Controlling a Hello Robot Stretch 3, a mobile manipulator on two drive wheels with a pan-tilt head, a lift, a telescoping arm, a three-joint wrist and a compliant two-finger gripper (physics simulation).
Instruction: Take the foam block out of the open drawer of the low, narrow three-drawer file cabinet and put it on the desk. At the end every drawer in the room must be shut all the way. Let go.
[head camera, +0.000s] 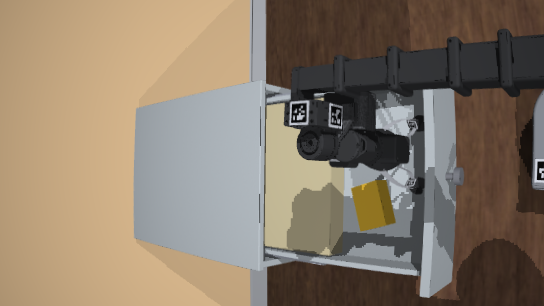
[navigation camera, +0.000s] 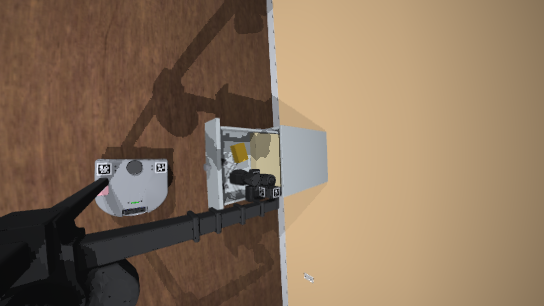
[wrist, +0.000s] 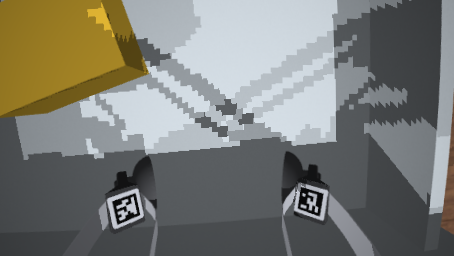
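Observation:
The yellow foam block (head camera: 372, 206) (navigation camera: 239, 152) (wrist: 55, 55) lies in the open drawer (head camera: 439, 225) (navigation camera: 213, 160) of the low grey cabinet (head camera: 200, 165) (navigation camera: 304, 160). It is slightly turned. My gripper (head camera: 415, 154) (wrist: 218, 172) points down over the drawer's front part, open, with its fingers well apart and nothing between them. The block is off to one side of the fingers, at the upper left in the wrist view, and not touched. How deep the fingertips are is hard to tell. The desk does not show.
A cream box (head camera: 300, 175) (navigation camera: 265, 150) fills the drawer's rear part, beside the block. My arm (head camera: 375, 72) (navigation camera: 165, 235) reaches past the drawer's side. My base (navigation camera: 132, 187) stands on the wood floor, before the drawer front. A tan wall (head camera: 75, 150) (navigation camera: 425, 150) is behind the cabinet.

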